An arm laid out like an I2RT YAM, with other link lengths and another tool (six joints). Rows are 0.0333 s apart.
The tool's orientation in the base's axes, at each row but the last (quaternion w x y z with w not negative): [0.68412 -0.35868 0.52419 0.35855]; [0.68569 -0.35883 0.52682 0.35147]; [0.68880 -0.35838 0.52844 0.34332]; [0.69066 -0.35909 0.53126 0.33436]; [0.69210 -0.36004 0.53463 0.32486]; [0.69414 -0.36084 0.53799 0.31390]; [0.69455 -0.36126 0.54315 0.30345]
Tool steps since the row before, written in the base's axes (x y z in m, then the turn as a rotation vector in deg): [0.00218 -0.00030 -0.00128 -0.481 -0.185 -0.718]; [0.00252 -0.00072 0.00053 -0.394 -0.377 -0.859]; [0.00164 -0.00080 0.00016 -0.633 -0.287 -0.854]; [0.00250 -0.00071 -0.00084 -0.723 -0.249 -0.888]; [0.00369 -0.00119 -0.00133 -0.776 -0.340 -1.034]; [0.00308 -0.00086 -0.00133 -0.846 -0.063 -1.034]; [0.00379 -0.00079 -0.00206 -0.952 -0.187 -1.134]
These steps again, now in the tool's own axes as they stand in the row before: [0.00163 -0.00189 0.00050 0.585 0.409 -0.520]; [-0.00009 -0.00259 0.00066 0.720 0.257 -0.671]; [0.00011 -0.00182 0.00013 0.675 0.505 -0.709]; [0.00129 -0.00236 0.00048 0.692 0.606 -0.727]; [0.00202 -0.00351 0.00064 0.816 0.624 -0.855]; [0.00194 -0.00279 0.00067 0.814 0.832 -0.659]; [0.00284 -0.00317 0.00106 0.884 0.866 -0.834]
